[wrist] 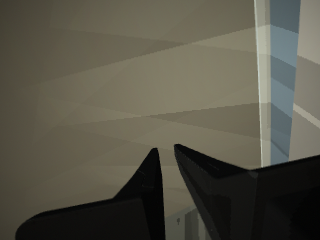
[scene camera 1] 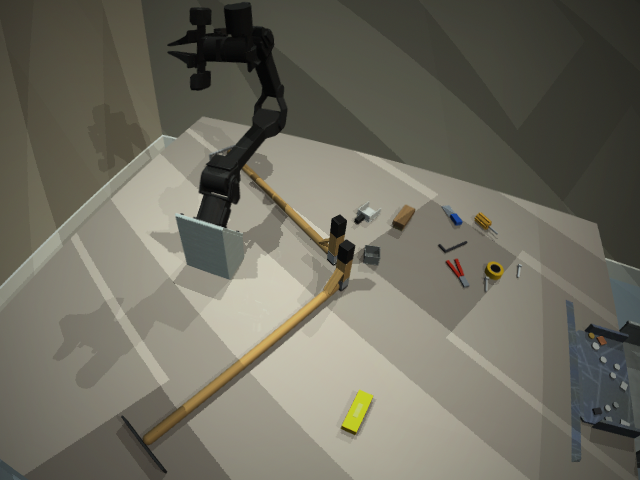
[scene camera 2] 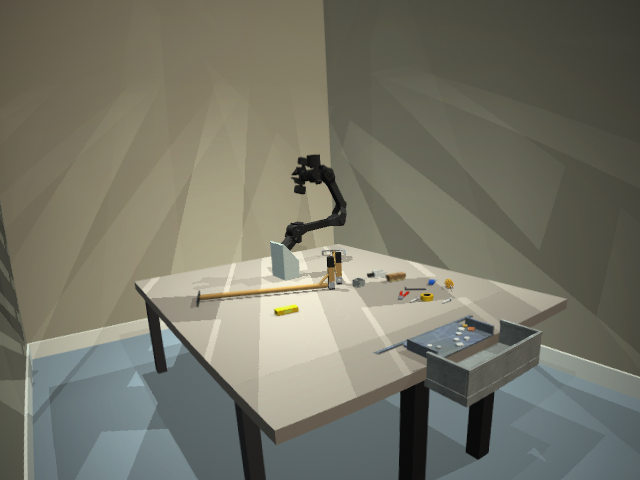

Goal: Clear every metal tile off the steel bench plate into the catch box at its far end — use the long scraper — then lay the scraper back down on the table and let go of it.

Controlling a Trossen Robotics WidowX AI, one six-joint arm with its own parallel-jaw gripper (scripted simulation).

Labels:
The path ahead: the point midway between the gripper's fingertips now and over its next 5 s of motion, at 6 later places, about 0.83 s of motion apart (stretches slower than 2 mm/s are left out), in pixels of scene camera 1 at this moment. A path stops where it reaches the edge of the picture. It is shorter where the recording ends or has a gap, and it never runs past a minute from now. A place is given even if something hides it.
My gripper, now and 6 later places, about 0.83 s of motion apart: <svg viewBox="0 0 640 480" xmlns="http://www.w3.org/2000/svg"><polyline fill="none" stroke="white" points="168,48 157,55 167,79 201,117 247,160 292,195 326,216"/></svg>

